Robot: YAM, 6 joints.
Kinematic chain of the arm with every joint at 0, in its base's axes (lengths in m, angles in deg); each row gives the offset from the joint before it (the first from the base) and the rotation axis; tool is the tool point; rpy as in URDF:
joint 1: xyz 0 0 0.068 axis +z
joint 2: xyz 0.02 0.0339 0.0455 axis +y
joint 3: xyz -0.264 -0.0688 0 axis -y
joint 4: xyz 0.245 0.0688 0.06 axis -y
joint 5: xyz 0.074 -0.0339 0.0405 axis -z
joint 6: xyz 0.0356 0 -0.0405 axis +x
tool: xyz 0 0 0 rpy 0 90 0
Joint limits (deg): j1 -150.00..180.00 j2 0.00..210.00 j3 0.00..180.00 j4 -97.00..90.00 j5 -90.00..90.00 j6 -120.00..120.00
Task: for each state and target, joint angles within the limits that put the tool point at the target. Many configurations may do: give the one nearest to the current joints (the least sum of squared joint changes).
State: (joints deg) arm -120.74 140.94 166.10 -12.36 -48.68 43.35
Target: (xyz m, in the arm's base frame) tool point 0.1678 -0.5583 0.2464
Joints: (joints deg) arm -76.09 150.67 147.75 -24.56 -53.65 43.35
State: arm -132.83 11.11 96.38 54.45 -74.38 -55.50
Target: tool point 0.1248 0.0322 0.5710
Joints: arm -150.00 33.20 86.78 50.73 -75.81 -55.50
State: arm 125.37 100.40 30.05 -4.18 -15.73 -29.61
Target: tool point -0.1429 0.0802 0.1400
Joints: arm 145.70 60.55 21.83 -26.70 -23.63 -29.61
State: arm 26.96 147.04 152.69 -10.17 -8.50 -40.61
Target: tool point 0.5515 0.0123 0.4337
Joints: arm 0.89 143.41 161.43 -2.09 -5.95 -40.61
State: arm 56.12 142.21 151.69 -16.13 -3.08 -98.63
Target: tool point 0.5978 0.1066 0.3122
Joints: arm 10.09 154.88 159.95 -2.38 -0.29 -98.63
